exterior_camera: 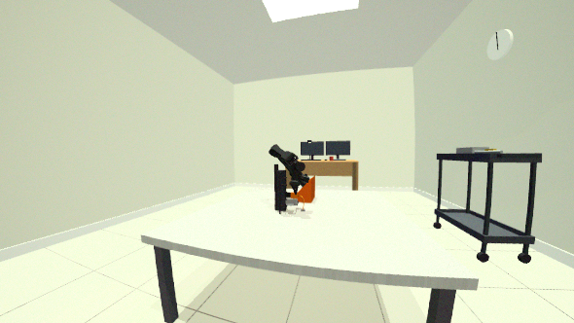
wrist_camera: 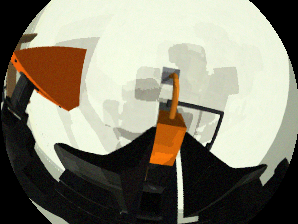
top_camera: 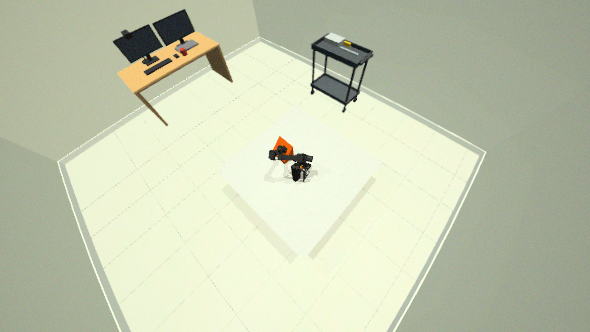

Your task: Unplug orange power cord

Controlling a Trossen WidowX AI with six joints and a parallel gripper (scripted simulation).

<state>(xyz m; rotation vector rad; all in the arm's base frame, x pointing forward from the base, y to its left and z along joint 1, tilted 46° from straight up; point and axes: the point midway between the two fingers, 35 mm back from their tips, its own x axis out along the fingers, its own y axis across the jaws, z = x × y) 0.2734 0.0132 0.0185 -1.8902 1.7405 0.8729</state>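
My gripper tip is now 1 cm short of the orange plug and 3 cm to the left of it.
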